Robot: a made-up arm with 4 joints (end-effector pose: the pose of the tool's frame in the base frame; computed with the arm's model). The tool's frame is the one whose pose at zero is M. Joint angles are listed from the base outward.
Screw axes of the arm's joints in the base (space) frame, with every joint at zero. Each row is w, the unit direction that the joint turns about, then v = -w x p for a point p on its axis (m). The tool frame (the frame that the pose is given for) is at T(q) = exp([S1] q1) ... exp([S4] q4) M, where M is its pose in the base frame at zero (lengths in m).
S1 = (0, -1, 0, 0.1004, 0, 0)
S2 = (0, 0, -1, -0.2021, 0.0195, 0)
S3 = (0, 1, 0, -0.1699, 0, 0.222)
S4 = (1, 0, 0, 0, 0.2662, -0.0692)
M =
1 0 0 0.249
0 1 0 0.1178
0 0 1 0.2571
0 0 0 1
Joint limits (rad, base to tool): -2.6..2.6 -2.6..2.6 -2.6..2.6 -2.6..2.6
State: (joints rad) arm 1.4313 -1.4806 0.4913 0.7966
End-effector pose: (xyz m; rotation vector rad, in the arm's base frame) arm -0.1460 0.4777 0.2595 -0.5416 -0.3372 1.0335
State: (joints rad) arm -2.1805 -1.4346 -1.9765 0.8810
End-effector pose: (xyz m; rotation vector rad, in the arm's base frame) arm -0.0349 0.2628 -0.0260 2.0910 -0.1666 -0.8017
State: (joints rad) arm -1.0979 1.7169 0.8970 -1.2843
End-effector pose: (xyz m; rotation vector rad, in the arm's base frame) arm 0.0035 -0.0327 0.2643 -0.7481 2.4397 -0.7509
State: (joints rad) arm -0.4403 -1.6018 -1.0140 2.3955
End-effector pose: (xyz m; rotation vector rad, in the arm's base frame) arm 0.2317 0.3084 0.1728 -2.2228 -1.1949 -1.0585
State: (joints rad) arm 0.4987 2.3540 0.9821 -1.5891
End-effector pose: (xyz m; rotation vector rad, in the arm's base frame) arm -0.2664 0.1206 0.0391 0.3792 1.2243 -0.9160
